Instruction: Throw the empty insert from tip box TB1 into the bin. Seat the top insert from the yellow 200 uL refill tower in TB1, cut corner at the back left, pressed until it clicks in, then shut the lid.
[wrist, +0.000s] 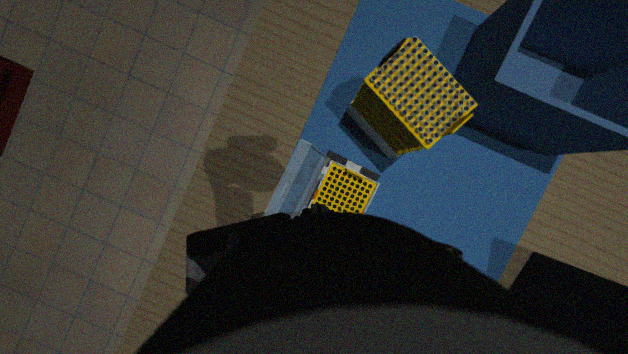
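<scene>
Tip box TB1 (368, 172) stands on the blue mat (452, 198) with its clear lid (295, 178) swung open to the left. A yellow insert (344, 189) with dark, empty holes sits in it. The yellow 200 uL refill tower (419, 90) stands further back on the mat, its top insert full of tips. My gripper (317, 214) fills the bottom of the view as a black mass. It is shut and empty, and its tip just covers the near edge of TB1. The fingers themselves are hard to make out.
A large dark blue object (549, 88) overlaps the mat's far right. The mat lies on a wooden table (263, 88) above a tiled floor (95, 154). A dark red object (10, 101) shows at the left edge and a black block (575, 290) at the lower right.
</scene>
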